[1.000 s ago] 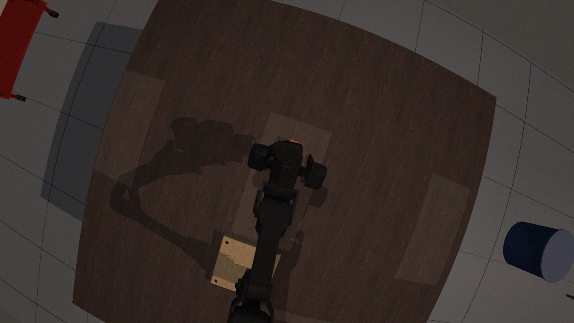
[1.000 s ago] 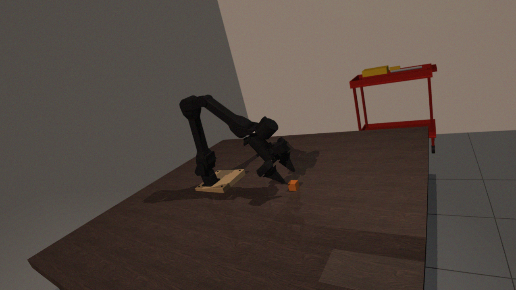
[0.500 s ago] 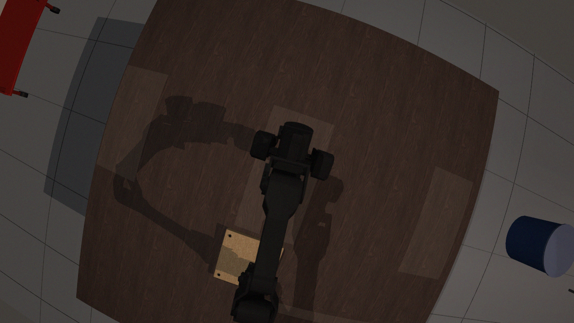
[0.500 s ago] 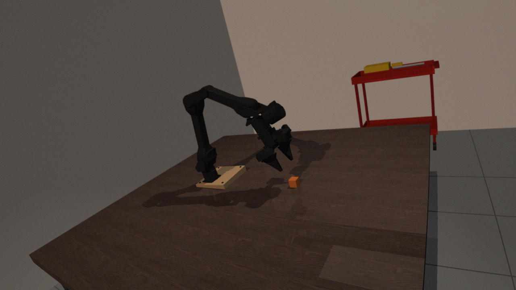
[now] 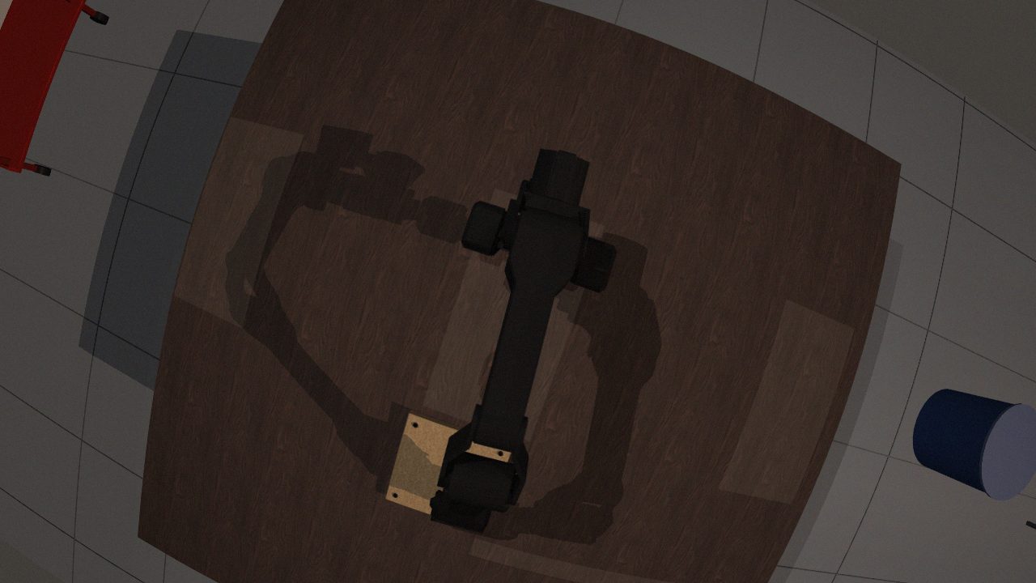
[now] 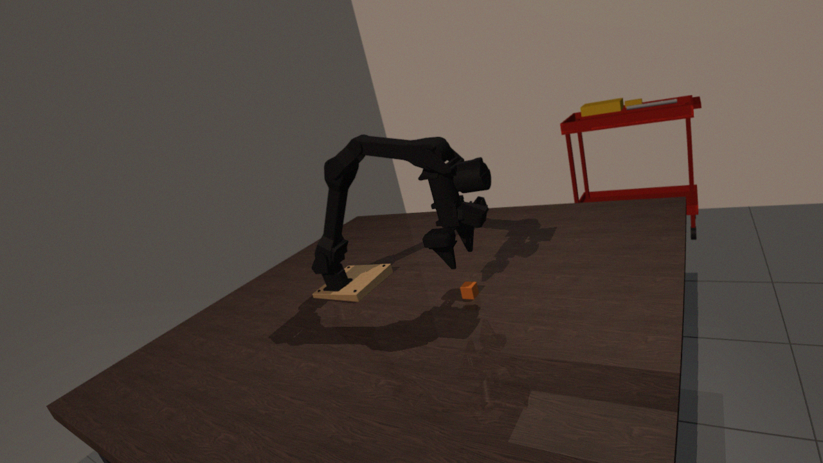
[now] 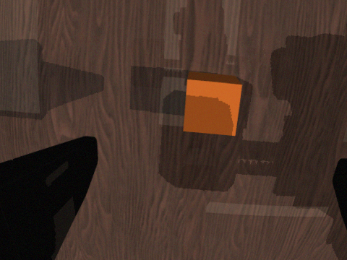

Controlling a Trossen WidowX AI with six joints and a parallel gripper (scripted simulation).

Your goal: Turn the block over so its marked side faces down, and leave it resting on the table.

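Right now my gripper tip is 80 mm above the orange block and 10 mm past it.
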